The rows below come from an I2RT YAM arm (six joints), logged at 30 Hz.
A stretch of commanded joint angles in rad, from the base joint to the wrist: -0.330 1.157 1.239 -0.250 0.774 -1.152; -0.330 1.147 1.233 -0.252 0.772 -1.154; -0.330 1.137 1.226 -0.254 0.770 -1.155; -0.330 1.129 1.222 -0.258 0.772 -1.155; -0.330 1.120 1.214 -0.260 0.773 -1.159; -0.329 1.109 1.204 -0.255 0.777 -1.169; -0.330 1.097 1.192 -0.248 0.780 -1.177; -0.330 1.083 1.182 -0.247 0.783 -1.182; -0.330 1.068 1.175 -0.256 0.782 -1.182; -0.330 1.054 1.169 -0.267 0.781 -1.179; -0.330 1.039 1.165 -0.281 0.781 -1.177; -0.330 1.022 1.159 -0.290 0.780 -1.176; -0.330 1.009 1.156 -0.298 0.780 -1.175; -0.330 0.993 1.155 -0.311 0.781 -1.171
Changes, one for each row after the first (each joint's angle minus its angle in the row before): 0.000 -0.010 -0.006 -0.002 -0.002 -0.002; 0.000 -0.010 -0.007 -0.002 -0.002 -0.001; 0.000 -0.008 -0.004 -0.004 0.002 0.000; 0.000 -0.009 -0.008 -0.002 0.001 -0.004; 0.001 -0.011 -0.010 0.005 0.004 -0.010; -0.001 -0.012 -0.012 0.007 0.003 -0.008; 0.000 -0.014 -0.010 0.001 0.003 -0.005; 0.000 -0.015 -0.007 -0.009 -0.001 0.000; 0.000 -0.014 -0.006 -0.011 -0.001 0.003; 0.000 -0.015 -0.004 -0.014 0.000 0.002; 0.000 -0.017 -0.006 -0.009 -0.001 0.001; 0.000 -0.013 -0.003 -0.008 0.000 0.001; 0.000 -0.016 -0.001 -0.013 0.001 0.004
